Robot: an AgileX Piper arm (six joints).
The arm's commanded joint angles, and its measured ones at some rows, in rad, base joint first. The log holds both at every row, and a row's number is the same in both.
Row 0, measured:
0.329, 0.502, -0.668, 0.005, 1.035, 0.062
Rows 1 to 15, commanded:
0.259, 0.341, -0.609, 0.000, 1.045, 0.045
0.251, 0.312, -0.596, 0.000, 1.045, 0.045
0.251, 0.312, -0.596, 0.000, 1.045, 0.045
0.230, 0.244, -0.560, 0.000, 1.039, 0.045
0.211, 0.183, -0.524, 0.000, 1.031, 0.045
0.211, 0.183, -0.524, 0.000, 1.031, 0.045
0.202, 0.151, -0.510, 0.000, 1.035, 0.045
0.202, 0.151, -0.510, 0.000, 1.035, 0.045
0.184, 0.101, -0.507, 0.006, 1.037, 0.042
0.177, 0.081, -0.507, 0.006, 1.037, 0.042
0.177, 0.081, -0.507, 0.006, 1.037, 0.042
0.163, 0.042, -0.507, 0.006, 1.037, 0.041
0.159, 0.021, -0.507, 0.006, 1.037, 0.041
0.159, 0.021, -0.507, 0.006, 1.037, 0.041
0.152, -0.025, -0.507, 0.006, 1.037, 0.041
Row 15, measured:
0.166, 0.030, -0.509, 0.000, 1.044, 0.052
